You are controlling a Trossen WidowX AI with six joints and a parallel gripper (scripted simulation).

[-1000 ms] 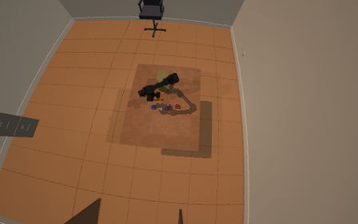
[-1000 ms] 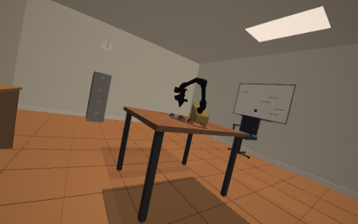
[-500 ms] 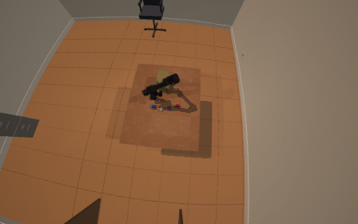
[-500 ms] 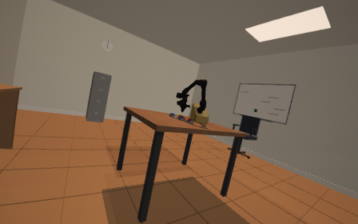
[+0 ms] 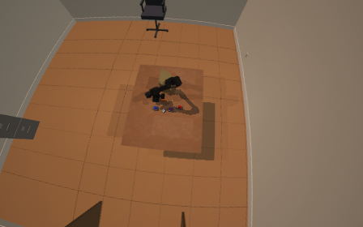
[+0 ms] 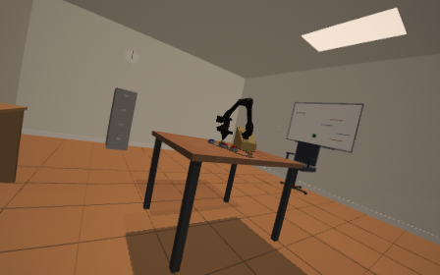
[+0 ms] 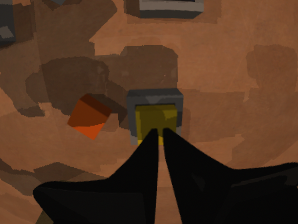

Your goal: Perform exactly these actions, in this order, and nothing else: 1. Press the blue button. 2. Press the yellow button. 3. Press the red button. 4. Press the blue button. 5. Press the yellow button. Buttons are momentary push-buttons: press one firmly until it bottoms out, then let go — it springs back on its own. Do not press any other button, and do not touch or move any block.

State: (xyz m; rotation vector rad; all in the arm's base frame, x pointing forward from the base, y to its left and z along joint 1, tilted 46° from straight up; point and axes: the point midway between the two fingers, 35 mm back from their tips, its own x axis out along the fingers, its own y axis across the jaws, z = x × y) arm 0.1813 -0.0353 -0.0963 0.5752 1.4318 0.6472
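The yellow button lies 2 cm below my gripper tip. Also, from my gripper tip: purple button 10 cm ahead, 18 cm to the left, 2 cm below; then blue button 11 cm ahead, 1 cm to the right, 2 cm below; then orange block 1 cm behind, 7 cm to the left, 4 cm below.
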